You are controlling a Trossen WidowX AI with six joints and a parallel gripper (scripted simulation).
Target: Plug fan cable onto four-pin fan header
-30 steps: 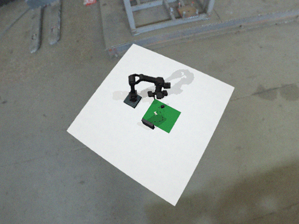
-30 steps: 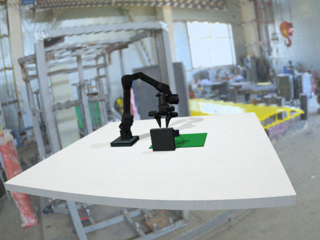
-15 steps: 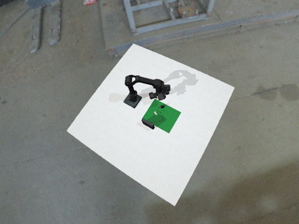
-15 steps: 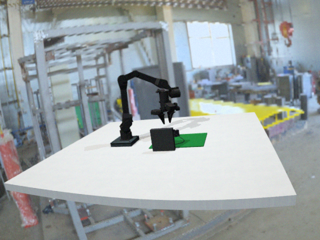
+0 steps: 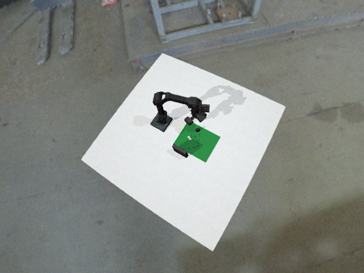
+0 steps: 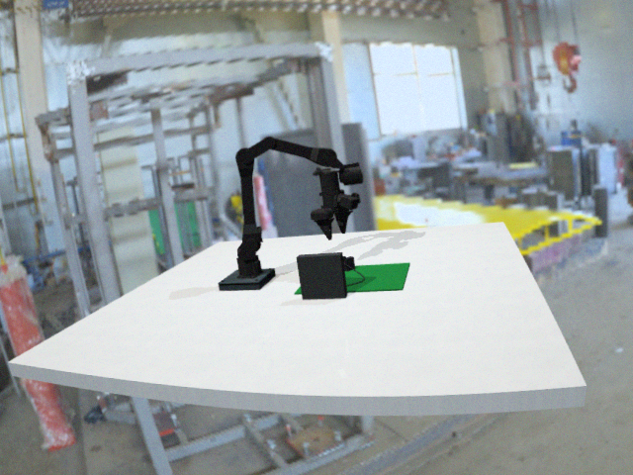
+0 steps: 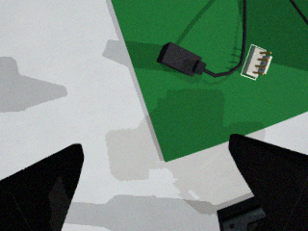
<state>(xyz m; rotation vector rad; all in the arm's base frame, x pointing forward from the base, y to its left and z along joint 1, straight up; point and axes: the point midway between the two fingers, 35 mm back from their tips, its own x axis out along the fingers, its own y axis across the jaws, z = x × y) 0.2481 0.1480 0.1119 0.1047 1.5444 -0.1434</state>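
Right now my gripper tip is 8 cm above the black fan plug, 4 cm to the left of it and 4 cm short of it. From my gripper tip the other things lie so: green board: 12 cm below, 11 cm to the right, 8 cm ahead; pale four-pin header: 13 cm to the right, 10 cm below, 2 cm ahead; black fan: 26 cm to the right, 5 cm ahead, 4 cm below.
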